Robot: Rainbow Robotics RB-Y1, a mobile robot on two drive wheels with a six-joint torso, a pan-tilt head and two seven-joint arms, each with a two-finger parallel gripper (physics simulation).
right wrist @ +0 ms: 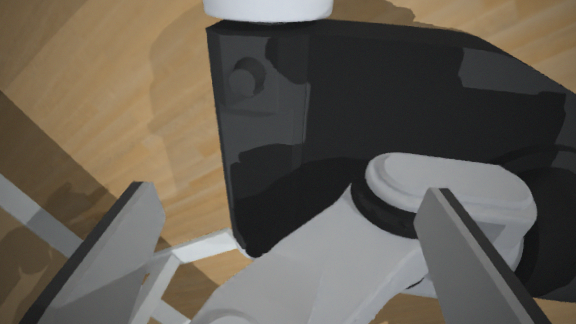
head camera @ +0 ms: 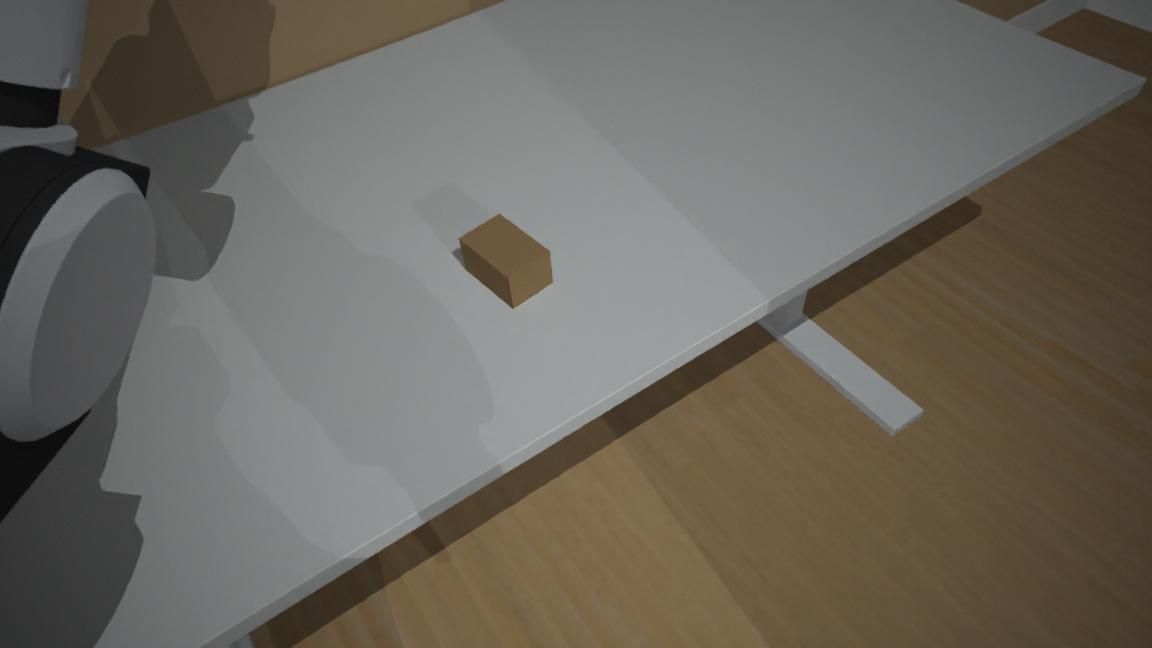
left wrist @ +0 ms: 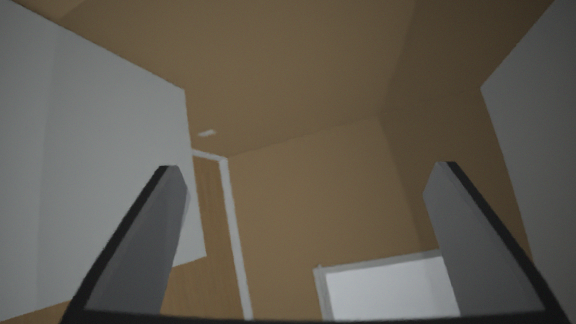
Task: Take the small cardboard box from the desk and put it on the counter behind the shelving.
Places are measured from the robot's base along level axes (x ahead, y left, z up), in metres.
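Pixels of known places: left gripper, fingertip midpoint: (left wrist: pixel 305 180); right gripper, fingertip midpoint: (right wrist: pixel 289 203).
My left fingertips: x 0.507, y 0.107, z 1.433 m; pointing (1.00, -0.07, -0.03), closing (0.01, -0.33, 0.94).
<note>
Behind a point stands the place of what it marks.
The small brown cardboard box (head camera: pixel 507 259) @[x 0.577, y 0.121, z 0.771 m] rests on the light grey desk (head camera: pixel 725 120) @[x 0.889, y -0.153, z 0.721 m], near the middle of the head view, a little in from the desk's front edge. My left gripper (left wrist: pixel 305 180) @[x 0.507, y 0.107, z 1.433 m] is open, with no object between its fingers; it faces brown walls, and the box does not show in its view. My right gripper (right wrist: pixel 289 203) @[x -0.106, y -0.233, z 0.504 m] is open and empty; it points down over the robot's own base and the floor. Neither gripper shows in the head view, so their distance from the box cannot be told. No counter or shelving can be made out.
Part of my left arm (head camera: pixel 80 298) @[x 0.068, y 0.142, z 1.252 m] fills the left edge of the head view, over the desk. A desk foot (head camera: pixel 853 374) stands on the wooden floor (head camera: pixel 1006 483) @[x 0.744, y -0.699, z 0.001 m]. Large pale panels (left wrist: pixel 110 125) flank the left wrist view. The dark robot base (right wrist: pixel 390 100) @[x -0.203, y -0.141, z 0.169 m] shows in the right wrist view.
</note>
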